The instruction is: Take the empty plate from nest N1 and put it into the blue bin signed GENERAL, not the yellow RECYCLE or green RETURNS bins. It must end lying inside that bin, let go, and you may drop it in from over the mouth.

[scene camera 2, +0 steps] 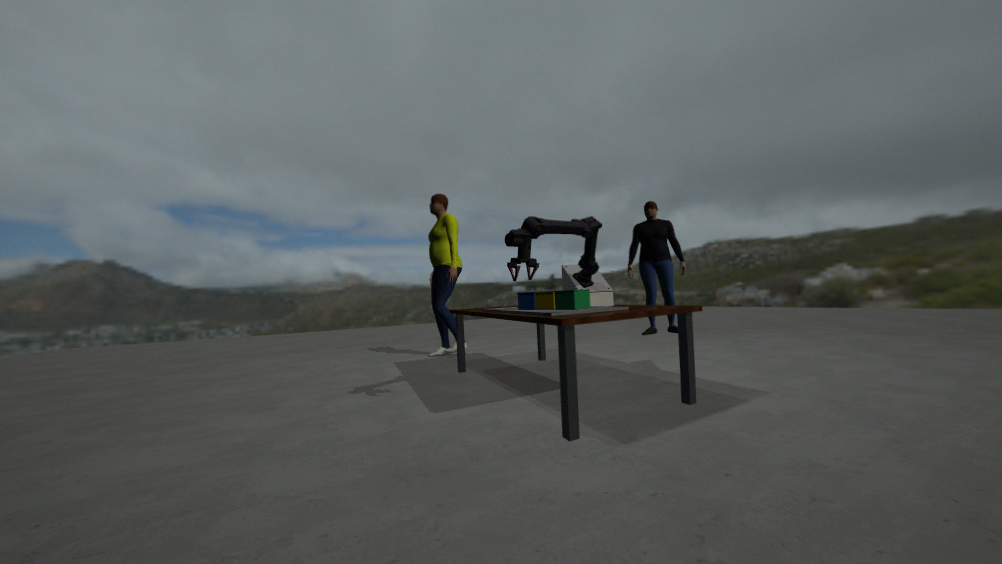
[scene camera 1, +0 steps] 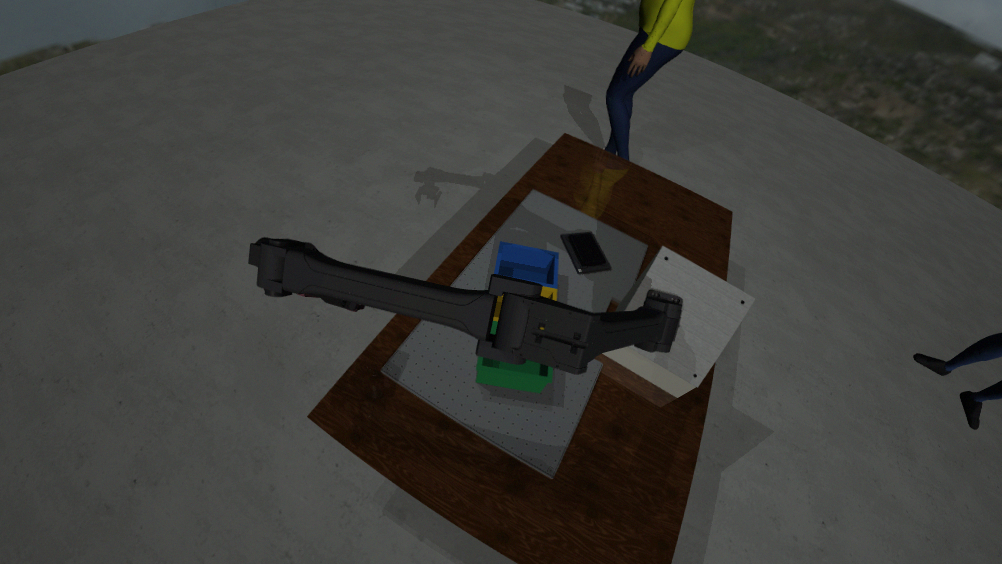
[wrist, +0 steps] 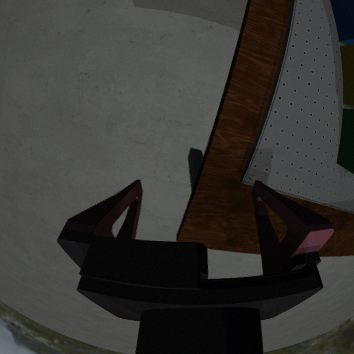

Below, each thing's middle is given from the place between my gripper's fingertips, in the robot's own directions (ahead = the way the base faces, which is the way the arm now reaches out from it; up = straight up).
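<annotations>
With the black plate [scene camera 1: 586, 249] to measure from, I find my gripper 130 mm above it, 480 mm beyond it and 560 mm to the left of it.
</annotations>
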